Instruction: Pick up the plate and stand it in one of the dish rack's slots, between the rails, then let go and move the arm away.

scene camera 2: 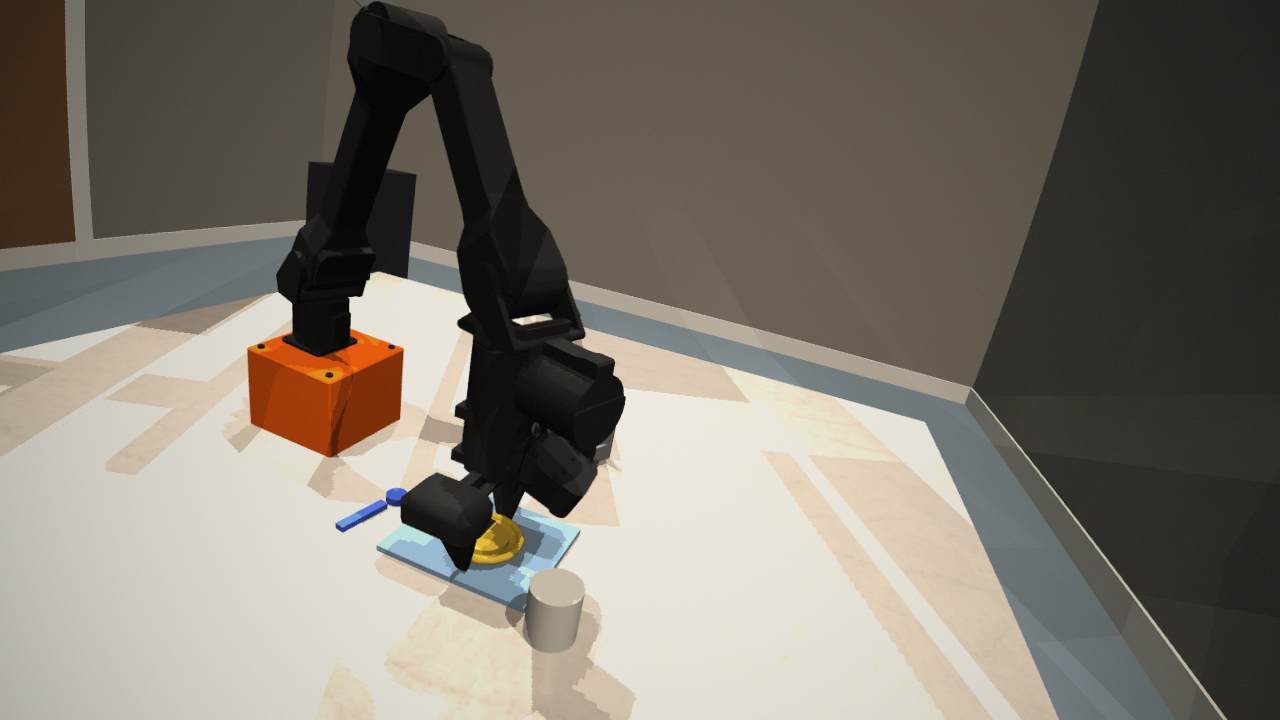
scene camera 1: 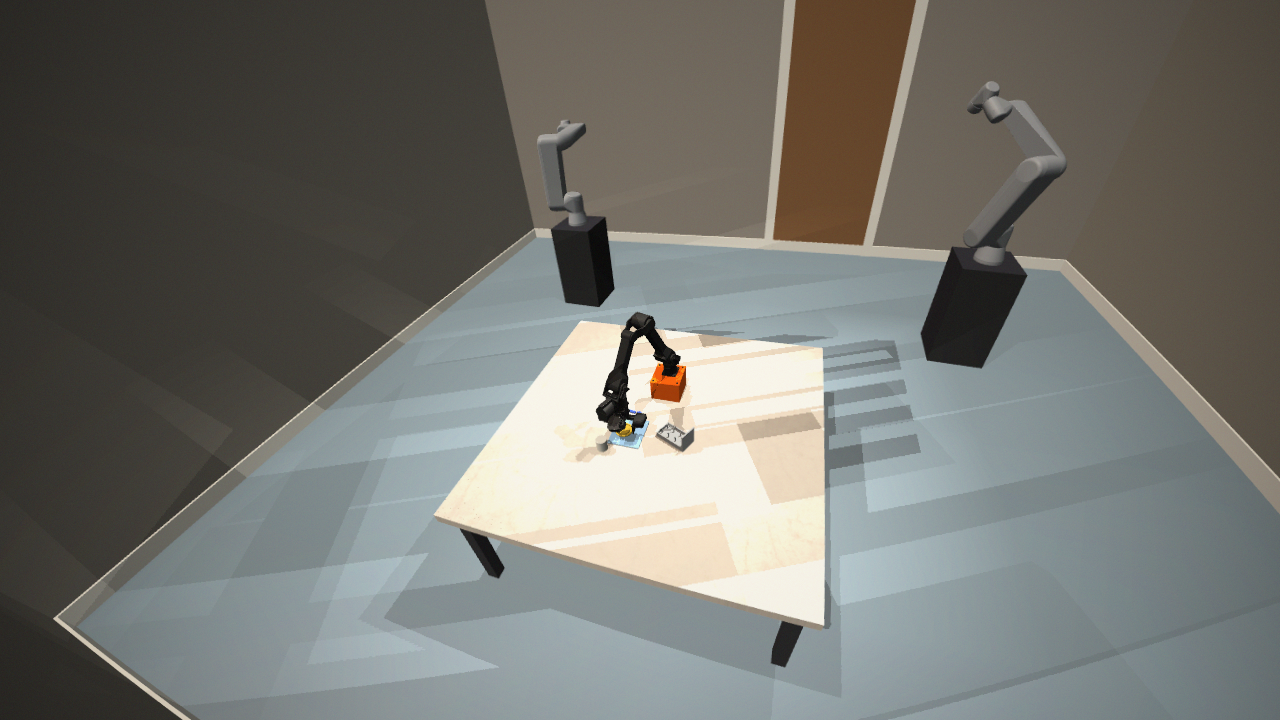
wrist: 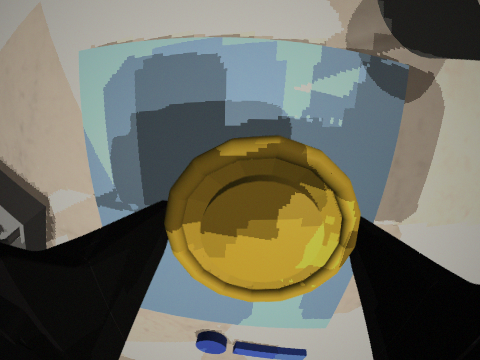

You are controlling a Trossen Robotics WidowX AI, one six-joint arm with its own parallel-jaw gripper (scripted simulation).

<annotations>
gripper: holds a yellow plate (scene camera 2: 503,540)
</annotations>
